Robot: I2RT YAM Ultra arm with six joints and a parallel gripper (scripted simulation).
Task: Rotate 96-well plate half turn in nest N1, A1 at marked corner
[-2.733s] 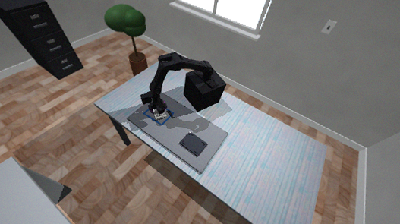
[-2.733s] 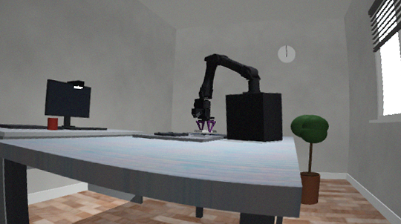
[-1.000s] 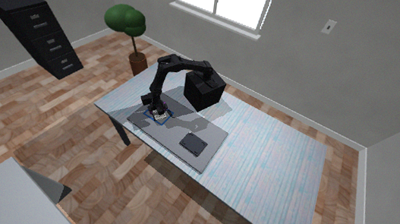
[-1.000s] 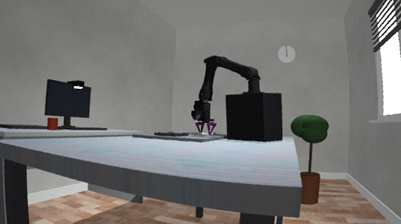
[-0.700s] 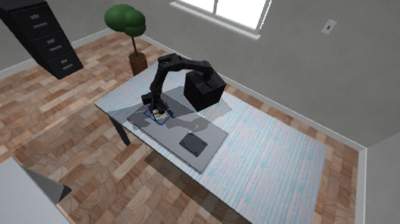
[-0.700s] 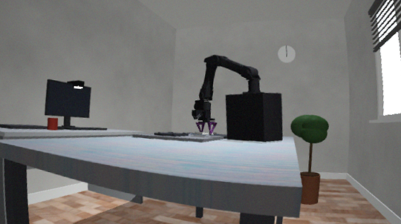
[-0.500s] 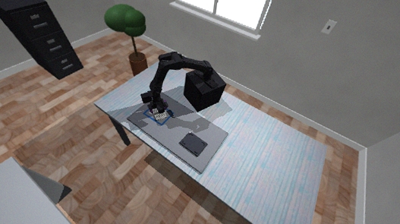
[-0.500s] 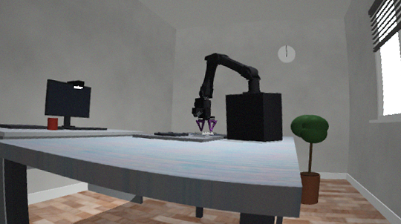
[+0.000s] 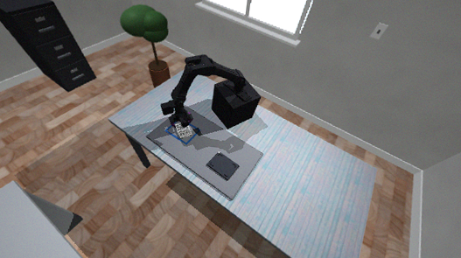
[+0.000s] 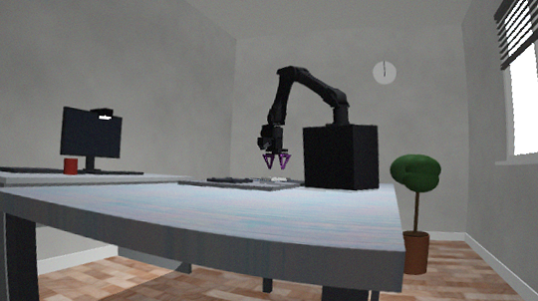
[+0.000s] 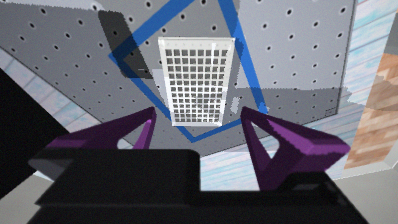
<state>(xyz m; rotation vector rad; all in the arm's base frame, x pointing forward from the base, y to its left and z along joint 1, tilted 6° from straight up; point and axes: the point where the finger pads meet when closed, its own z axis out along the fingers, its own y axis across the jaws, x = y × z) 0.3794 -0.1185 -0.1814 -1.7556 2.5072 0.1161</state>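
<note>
Right now the white 96-well plate is 60 mm below my hand. Round my hand: dark plate nest N1: 380 mm to the left, 60 mm below, 10 mm behind.
</note>
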